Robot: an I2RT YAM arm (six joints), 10 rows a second.
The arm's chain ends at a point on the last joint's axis. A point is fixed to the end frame.
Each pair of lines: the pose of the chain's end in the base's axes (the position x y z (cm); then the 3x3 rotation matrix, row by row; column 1 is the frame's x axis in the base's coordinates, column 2 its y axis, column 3 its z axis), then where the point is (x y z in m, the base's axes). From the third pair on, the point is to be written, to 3 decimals.
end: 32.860 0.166 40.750; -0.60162 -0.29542 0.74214; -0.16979 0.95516 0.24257; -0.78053 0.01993 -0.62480
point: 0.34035 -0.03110 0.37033
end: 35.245 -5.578 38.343; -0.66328 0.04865 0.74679; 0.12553 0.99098 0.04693; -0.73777 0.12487 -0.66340
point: 0.35041 -0.08638 0.34279
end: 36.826 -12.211 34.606; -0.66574 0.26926 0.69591; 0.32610 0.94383 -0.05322; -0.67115 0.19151 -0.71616
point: 0.357 -0.148 0.304
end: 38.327 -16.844 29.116; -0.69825 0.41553 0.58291; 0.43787 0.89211 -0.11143; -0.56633 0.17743 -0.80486
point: 0.363 -0.191 0.250
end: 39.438 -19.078 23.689; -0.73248 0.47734 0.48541; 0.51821 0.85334 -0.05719; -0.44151 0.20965 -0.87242
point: 0.369 -0.208 0.196
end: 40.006 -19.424 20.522; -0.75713 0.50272 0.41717; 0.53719 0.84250 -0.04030; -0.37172 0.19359 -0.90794
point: 0.371 -0.210 0.166
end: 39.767 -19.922 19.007; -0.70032 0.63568 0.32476; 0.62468 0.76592 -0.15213; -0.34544 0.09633 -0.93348
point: 0.364 -0.213 0.155
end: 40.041 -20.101 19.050; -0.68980 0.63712 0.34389; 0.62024 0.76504 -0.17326; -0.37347 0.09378 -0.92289
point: 0.367 -0.215 0.155
